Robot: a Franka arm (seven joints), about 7 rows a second.
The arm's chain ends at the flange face. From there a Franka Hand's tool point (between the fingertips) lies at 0.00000 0.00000 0.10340 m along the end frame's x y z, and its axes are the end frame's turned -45 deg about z.
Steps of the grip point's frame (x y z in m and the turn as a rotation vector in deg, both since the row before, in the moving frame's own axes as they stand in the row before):
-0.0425 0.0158 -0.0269 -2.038 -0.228 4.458
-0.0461 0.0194 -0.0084 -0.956 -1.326 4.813
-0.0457 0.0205 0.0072 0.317 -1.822 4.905
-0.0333 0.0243 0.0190 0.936 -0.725 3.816
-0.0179 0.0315 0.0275 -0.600 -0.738 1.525
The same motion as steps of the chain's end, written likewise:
-0.0211 0.0382 -0.0268 -1.602 1.280 4.458
-0.0183 0.0434 -0.0084 -1.614 -0.262 4.813
-0.0150 0.0450 0.0073 -1.064 -1.513 4.905
-0.0043 0.0411 0.0190 0.149 -1.175 3.816
0.0098 0.0332 0.0275 -0.946 -0.098 1.525

